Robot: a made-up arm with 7 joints.
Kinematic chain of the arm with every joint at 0, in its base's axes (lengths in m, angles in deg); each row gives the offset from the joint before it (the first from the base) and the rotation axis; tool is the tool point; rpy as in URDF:
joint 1: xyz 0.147 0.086 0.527 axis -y
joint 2: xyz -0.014 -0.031 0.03 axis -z
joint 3: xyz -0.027 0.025 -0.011 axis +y
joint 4: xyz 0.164 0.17 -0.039 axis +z
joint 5: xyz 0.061 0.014 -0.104 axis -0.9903 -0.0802 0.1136
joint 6: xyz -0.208 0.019 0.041 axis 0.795 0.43 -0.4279
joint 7: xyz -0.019 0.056 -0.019 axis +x
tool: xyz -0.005 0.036 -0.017 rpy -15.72 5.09 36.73
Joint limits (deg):
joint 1: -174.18..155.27
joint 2: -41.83..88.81
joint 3: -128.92..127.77
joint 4: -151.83..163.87
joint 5: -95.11..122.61
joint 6: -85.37..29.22
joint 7: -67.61..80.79
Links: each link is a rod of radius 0.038 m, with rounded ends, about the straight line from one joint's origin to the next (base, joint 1, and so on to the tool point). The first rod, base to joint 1, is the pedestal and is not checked.
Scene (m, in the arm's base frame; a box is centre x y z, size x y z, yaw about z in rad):
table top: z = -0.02
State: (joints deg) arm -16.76 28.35 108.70 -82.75 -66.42 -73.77 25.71
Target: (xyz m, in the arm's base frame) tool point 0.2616 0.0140 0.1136
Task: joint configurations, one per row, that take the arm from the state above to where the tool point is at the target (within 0.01 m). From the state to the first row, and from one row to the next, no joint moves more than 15 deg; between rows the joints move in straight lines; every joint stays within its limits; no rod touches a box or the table.
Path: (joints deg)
1: -20.21 40.44 98.60 -86.61 -65.22 -71.30 26.66
2: -23.65 52.53 88.49 -90.47 -64.01 -68.83 27.61
3: -27.10 64.63 78.39 -94.33 -62.81 -66.36 28.56
4: -30.55 76.72 68.28 -98.19 -61.61 -63.90 29.51
5: -34.00 88.81 58.18 -102.05 -60.40 -61.43 30.46

